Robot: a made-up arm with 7 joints.
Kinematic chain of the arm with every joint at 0, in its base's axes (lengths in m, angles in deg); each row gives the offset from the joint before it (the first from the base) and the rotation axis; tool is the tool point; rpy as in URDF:
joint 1: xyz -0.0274 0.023 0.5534 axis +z
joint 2: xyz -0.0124 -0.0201 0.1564 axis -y
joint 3: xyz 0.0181 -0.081 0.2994 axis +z
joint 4: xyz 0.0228 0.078 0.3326 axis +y
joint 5: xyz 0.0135 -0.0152 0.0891 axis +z
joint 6: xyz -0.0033 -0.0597 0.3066 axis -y
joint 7: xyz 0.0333 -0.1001 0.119 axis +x
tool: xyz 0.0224 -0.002 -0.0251 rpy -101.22 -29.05 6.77
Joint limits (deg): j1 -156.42..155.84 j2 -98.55..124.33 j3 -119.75..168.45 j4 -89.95..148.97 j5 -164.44..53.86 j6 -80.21..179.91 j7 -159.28..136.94
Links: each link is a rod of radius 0.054 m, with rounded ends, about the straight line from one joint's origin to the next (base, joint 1, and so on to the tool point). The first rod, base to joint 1, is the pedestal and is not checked.
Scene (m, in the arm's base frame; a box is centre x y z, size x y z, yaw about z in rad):
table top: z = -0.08
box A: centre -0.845 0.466 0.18 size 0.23 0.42 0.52 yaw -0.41
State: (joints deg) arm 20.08 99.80 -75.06 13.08 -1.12 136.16 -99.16
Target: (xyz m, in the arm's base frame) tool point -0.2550 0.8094 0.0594
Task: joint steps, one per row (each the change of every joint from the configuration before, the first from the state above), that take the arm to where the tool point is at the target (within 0.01 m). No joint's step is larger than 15 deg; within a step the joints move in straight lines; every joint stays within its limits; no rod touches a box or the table.
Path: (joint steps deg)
1: -11.00 -12.61 -7.45 8.62 -3.76 2.61 -3.34
2: -11.00 -12.62 -7.45 8.62 -3.75 2.61 -3.34
3: -11.00 -12.61 -7.44 8.62 -3.76 2.61 -3.34
4: -11.00 -12.62 -7.45 8.62 -3.75 2.60 -3.34
5: -11.00 -12.61 -7.45 8.63 -3.76 2.61 -3.34
6: -11.00 -12.62 -7.45 8.62 -3.75 2.61 -3.34
7: -3.58 14.30 5.44 -9.49 1.36 -5.93 2.79
8: -3.58 14.30 5.44 -9.49 1.37 -5.92 2.79
9: -3.58 14.30 5.44 -9.49 1.36 -5.93 2.79
10: -3.58 14.29 5.44 -9.49 1.37 -5.92 2.79
11: -3.58 14.30 5.44 -9.49 1.36 -5.93 2.79
12: -3.58 14.30 5.44 -9.48 1.37 -5.93 2.79
13: -3.58 14.30 5.44 -9.49 1.37 -5.92 2.79

